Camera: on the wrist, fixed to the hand. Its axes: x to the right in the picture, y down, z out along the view.
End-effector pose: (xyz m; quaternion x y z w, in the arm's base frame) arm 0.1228 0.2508 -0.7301 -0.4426 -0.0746 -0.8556 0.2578
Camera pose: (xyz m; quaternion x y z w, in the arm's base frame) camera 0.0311 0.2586 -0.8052 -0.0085 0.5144 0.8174 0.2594
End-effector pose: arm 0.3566 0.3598 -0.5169 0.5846 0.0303 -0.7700 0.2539
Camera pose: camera 0.4363 0.4434 -0.5448 -0.6047 -0.2565 0.5626 0.5019
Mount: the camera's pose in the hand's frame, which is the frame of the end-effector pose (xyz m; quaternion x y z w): -0.0191 -0.0457 -0.1080 0.2665 0.2171 -0.6610 0.6671
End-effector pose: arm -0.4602 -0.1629 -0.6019 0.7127 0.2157 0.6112 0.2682
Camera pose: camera -0.5689 -0.1274 -0.6341 0.2716 0.8361 0.3277 0.3461
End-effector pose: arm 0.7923 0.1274 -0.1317 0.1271 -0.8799 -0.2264 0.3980
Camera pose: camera 0.8886 0.0635 -0.1041 0.8216 -0.4769 -0.1520 0.2730
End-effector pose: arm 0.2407 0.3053 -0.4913 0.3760 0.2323 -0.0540 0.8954
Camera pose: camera 0.1708 0.3467 -0.5780 0.3476 0.5835 -0.6081 0.4110
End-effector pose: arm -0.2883 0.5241 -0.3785 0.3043 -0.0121 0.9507 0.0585
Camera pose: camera -0.3298 0.5738 -0.4781 0.0202 0.4591 0.6648 0.5889
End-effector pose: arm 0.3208 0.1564 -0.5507 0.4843 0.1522 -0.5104 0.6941
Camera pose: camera 0.3040 0.2561 -0.6132 -0.5182 -0.4363 0.7347 0.0364
